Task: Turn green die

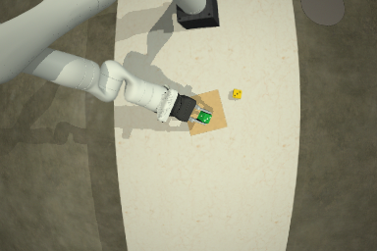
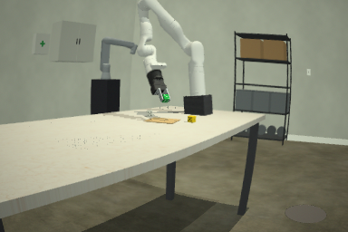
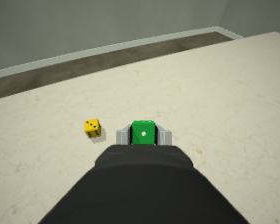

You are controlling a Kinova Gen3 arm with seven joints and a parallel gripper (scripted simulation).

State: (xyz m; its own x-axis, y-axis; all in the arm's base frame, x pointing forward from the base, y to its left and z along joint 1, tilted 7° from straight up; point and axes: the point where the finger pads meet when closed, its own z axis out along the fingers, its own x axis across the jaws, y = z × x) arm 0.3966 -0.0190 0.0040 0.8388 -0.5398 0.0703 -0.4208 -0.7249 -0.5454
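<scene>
The tan mat lies 11 cm below my hand, 1 cm to the right of it and 1 cm behind it. From my hand the other things lie so: white die: 14 cm to the right, 11 cm behind, 10 cm below; green die: right at my hand; yellow die: 12 cm to the left, 10 cm below, 6 cm behind.
</scene>
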